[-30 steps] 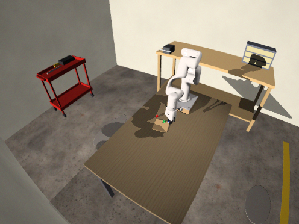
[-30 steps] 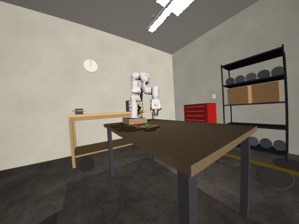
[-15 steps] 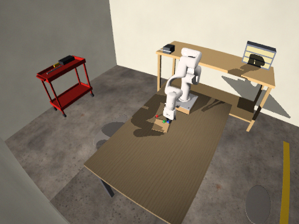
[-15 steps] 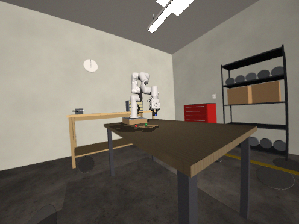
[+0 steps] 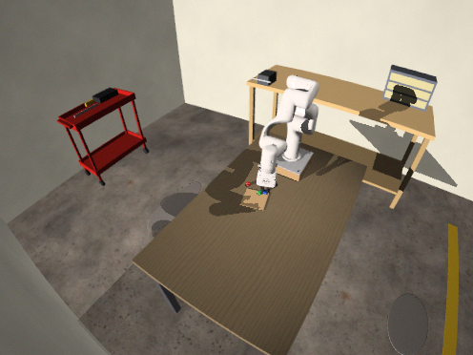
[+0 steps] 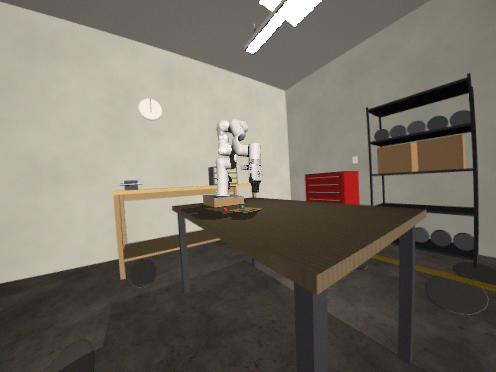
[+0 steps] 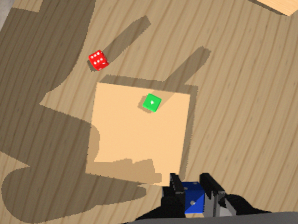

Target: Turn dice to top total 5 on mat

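My hand is 120 mm above the tan mat, 70 mm to the left of it and 20 mm past it. From my hand the other things lie so: blue die (10 mm below); then red die (150 mm to the right, 120 mm behind, 110 mm below); then green die (110 mm below, 70 mm behind, 50 mm to the right).
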